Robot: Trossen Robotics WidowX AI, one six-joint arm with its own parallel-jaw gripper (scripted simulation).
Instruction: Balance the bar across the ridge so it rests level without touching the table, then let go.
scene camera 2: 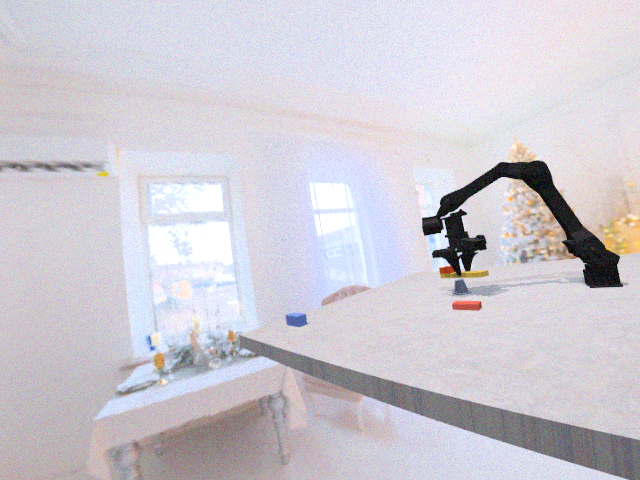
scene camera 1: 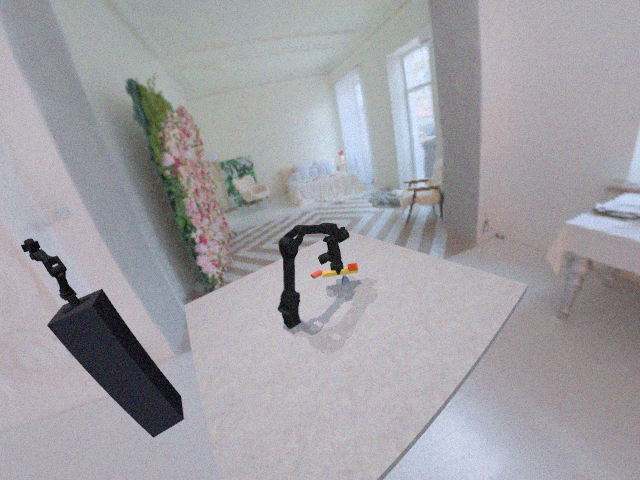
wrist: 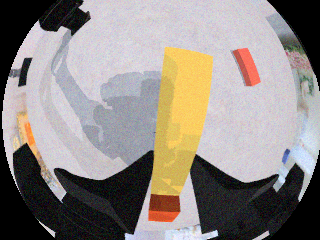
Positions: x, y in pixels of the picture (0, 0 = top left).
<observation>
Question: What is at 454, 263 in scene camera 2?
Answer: My gripper.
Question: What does my gripper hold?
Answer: A yellow bar.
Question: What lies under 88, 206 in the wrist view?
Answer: My gripper.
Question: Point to a yellow bar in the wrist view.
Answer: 186, 82
</observation>
